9 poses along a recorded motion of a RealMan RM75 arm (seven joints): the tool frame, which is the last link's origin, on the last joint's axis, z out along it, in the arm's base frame.
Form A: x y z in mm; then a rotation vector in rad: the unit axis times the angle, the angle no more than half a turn.
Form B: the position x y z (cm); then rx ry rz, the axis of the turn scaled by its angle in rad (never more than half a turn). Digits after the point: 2 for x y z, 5 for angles.
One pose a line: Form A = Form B
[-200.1 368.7 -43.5 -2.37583 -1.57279 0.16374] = [-20.01 36.87 -4.35 -2.37583 -1.57279 0.16374]
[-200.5 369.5 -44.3 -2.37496 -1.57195 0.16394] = [-20.05 36.95 -4.43 -2.37496 -1.57195 0.16394]
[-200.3 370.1 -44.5 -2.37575 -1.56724 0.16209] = [-20.03 37.01 -4.45 -2.37575 -1.56724 0.16209]
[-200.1 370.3 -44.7 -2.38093 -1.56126 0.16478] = [-20.01 37.03 -4.47 -2.38093 -1.56126 0.16478]
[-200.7 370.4 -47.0 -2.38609 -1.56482 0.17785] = [-20.07 37.04 -4.70 -2.38609 -1.56482 0.17785]
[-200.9 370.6 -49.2 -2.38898 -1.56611 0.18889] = [-20.09 37.06 -4.92 -2.38898 -1.56611 0.18889]
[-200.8 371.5 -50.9 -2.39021 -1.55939 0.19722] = [-20.08 37.15 -5.09 -2.39021 -1.55939 0.19722]
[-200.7 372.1 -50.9 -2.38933 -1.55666 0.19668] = [-20.07 37.21 -5.09 -2.38933 -1.55666 0.19668]
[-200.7 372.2 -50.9 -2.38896 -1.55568 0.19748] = [-20.07 37.22 -5.09 -2.38896 -1.55568 0.19748]
